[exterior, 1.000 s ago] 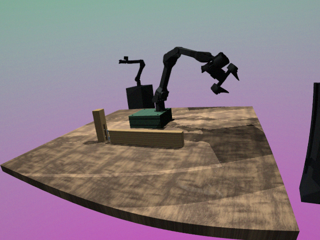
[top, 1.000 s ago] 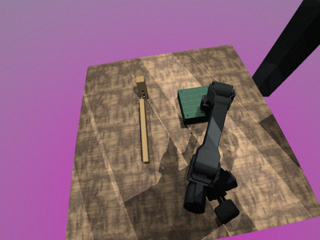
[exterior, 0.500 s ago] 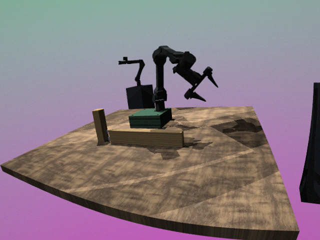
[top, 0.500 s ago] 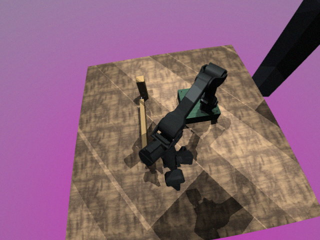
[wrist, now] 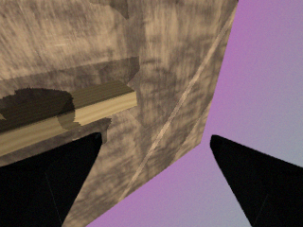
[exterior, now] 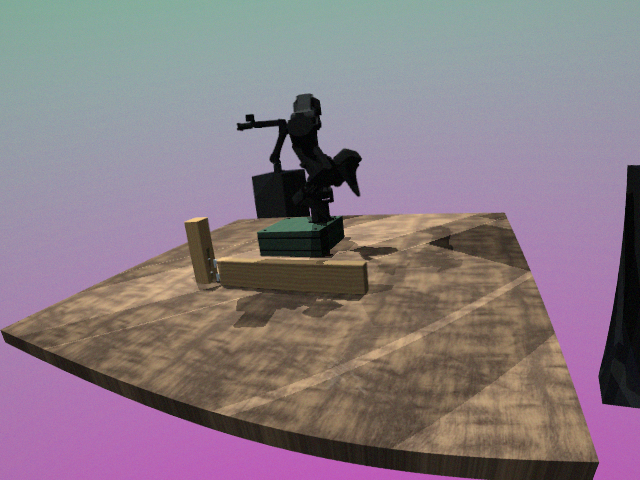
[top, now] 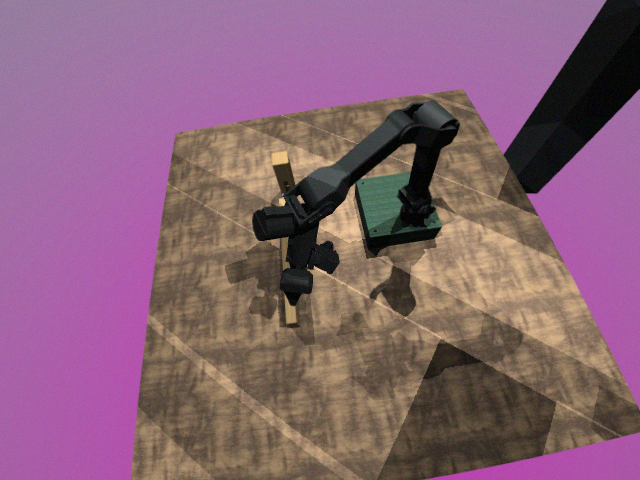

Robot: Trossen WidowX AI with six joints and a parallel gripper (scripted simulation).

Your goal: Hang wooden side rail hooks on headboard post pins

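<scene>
The headboard post lies 9 cm ahead of my gripper tip, 42 cm to the right of it and 11 cm below it.
</scene>
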